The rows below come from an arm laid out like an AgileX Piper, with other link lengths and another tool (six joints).
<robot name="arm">
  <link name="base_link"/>
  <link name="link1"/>
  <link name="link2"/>
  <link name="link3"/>
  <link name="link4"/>
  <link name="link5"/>
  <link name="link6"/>
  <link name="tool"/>
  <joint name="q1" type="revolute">
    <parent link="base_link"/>
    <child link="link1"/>
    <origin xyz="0 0 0.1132"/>
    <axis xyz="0 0 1"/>
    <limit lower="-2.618" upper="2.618"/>
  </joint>
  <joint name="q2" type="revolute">
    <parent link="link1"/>
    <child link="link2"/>
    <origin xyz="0 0 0"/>
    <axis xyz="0 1 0"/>
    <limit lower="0" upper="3.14"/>
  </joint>
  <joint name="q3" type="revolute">
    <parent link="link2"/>
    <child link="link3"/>
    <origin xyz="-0.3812 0 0.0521"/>
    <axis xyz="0 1 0"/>
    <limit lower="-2.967" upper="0"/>
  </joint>
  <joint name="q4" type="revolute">
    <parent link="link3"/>
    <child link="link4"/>
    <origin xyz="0.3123 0 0.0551"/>
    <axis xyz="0.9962 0 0.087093"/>
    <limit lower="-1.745" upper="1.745"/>
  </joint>
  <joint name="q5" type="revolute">
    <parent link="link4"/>
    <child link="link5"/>
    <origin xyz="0 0 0"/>
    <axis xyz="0 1 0"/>
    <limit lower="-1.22" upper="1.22"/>
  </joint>
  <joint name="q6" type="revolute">
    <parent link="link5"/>
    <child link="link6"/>
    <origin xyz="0.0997 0 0.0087"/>
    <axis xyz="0.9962 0 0.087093"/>
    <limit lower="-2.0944" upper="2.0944"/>
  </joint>
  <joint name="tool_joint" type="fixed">
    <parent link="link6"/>
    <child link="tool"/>
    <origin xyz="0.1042 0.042 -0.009" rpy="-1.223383 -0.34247 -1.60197"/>
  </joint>
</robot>
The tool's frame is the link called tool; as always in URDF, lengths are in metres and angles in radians.
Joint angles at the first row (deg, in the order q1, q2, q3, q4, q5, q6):
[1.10, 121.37, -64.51, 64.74, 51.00, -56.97]
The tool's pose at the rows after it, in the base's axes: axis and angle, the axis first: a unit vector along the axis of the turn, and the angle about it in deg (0 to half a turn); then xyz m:
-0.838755, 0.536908, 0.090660, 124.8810, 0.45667, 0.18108, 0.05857
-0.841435, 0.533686, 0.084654, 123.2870, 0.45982, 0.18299, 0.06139
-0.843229, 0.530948, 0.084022, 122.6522, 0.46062, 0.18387, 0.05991
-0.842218, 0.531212, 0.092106, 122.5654, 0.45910, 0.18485, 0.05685
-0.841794, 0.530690, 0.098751, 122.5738, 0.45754, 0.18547, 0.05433
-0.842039, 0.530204, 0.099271, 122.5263, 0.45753, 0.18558, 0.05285
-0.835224, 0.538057, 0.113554, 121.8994, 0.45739, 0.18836, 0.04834
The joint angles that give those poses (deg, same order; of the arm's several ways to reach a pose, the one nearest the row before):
[1.10, 121.96, -64.51, 65.47, 51.06, -58.68]
[1.10, 121.96, -64.51, 67.41, 51.11, -60.80]
[1.10, 122.31, -64.52, 68.31, 51.20, -62.08]
[1.10, 122.88, -64.52, 68.54, 51.75, -62.37]
[1.10, 123.32, -64.51, 68.58, 52.21, -62.56]
[1.10, 123.53, -64.51, 68.74, 52.21, -62.85]
[1.10, 124.69, -64.58, 70.07, 53.20, -63.27]

